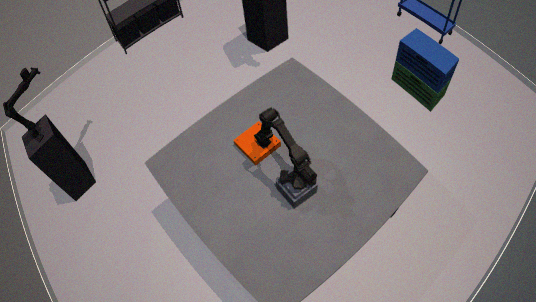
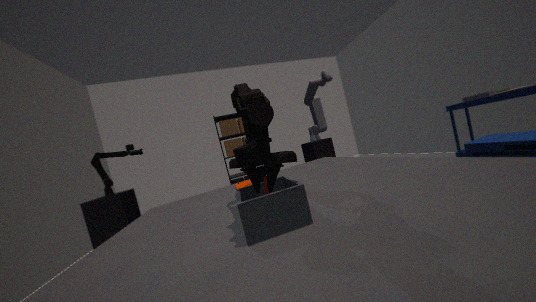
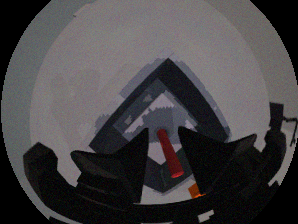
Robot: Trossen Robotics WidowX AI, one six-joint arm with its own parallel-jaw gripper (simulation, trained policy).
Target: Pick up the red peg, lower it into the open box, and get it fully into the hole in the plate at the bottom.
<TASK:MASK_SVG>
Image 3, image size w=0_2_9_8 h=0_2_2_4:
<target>my gripper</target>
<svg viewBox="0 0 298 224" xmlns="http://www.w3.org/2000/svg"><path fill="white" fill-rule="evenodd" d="M49 217L49 221L51 221L52 224L67 224L67 222L56 220L56 218L53 218L52 216ZM286 135L277 127L270 128L263 140L265 148L259 152L253 147L258 136L255 133L222 143L180 125L180 144L197 188L204 196L168 204L136 205L141 204L148 128L112 155L72 151L73 163L81 172L76 188L57 171L59 157L44 144L35 143L24 153L24 175L45 206L81 224L249 224L279 188L278 181L271 186L267 183L274 179L285 160ZM218 208L218 212L209 216L209 220L202 222L198 220L197 216L200 216L200 214Z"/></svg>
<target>grey box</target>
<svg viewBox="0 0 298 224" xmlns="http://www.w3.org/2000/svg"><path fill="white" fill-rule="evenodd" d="M184 148L176 152L178 161L184 169L184 173L177 177L170 175L166 161L164 164L157 164L157 161L146 157L142 189L164 197L186 184L186 181L192 180L194 173L185 157ZM233 133L227 121L223 119L225 116L222 115L216 100L201 83L200 77L194 75L192 69L178 57L177 53L165 48L118 91L117 96L94 121L81 145L88 152L112 155L129 143L122 133L128 128L130 121L140 115L150 101L160 93L164 93L176 105L178 112L182 113L202 136L229 143Z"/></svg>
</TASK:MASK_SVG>
